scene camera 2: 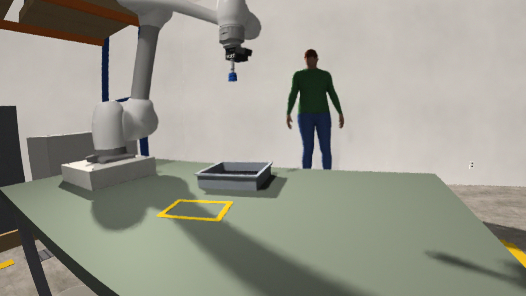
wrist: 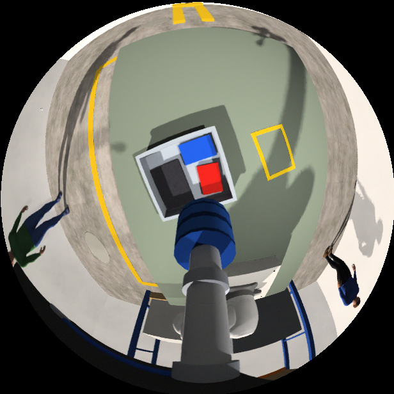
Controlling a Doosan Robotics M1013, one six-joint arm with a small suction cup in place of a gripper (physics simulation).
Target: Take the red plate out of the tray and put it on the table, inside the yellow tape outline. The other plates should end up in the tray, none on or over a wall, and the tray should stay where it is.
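Frame: origin at the arm's base, x down, y right, z back, level; metres.
Seen in the pictures: hand at its tool point: [scene camera 2: 232, 80]; arm's base at its link origin: [scene camera 2: 111, 159].
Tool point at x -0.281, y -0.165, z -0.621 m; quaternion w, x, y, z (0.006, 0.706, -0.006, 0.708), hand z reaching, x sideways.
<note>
Pixels of each thing's top centre, then the offset from my tool point to it. "spot": a spot on its surface instead. Level surfaces: height alone.
- grey tray at its top centre: [scene camera 2: 236, 167] dx +0.309, dy -0.052, dz +0.038 m
- yellow tape outline at a spot on its surface: [scene camera 2: 190, 218] spot: dx +0.358, dy +0.305, dz -0.077 m
- green table at its surface level: dx +0.359 m
The red plate [wrist: 209, 178] lies in the grey tray [scene camera 2: 227, 184] [wrist: 226, 164], in its right part in the wrist view. A blue plate [wrist: 198, 149] lies beside it, toward the tray's far wall, and a black plate [wrist: 171, 181] is on the left side. In scene camera 2 the tray's walls hide the plates. The yellow tape outline [scene camera 2: 190, 218] [wrist: 281, 173] is on the table, apart from the tray. My suction cup [scene camera 2: 232, 77] [wrist: 205, 225] is open, holds no plate and hangs high above the table, over the tray's area.
The robot's base block [scene camera 2: 122, 175] stands on the green table [scene camera 2: 350, 225] [wrist: 165, 75], left of the tray in scene camera 2. A person in a green top [scene camera 2: 313, 90] [wrist: 25, 240] stands beyond the table. A person in a blue top [wrist: 349, 291] shows in the wrist view.
</note>
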